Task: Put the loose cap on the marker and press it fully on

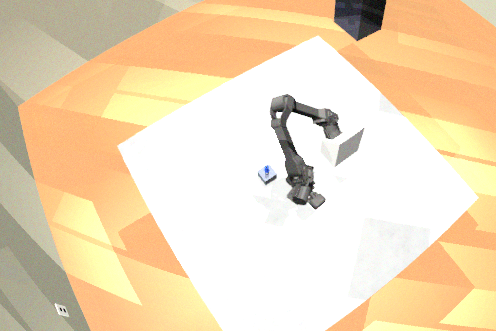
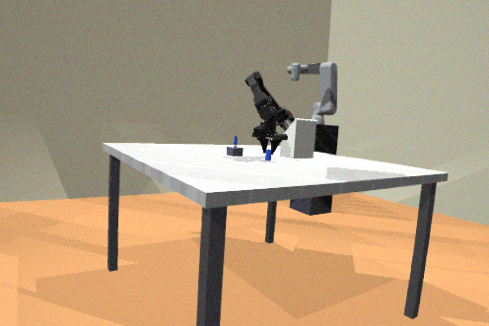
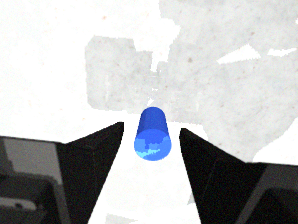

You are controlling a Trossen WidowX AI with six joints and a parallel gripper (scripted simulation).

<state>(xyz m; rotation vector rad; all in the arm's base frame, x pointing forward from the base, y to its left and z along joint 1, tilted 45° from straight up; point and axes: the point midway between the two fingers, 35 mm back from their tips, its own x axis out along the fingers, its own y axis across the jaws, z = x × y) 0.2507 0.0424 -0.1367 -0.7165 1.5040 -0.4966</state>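
My gripper tip is 10 mm above the blue cap. The rest, counted from my gripper tip: holder block: 70 mm ahead, 190 mm to the right, 10 mm below.
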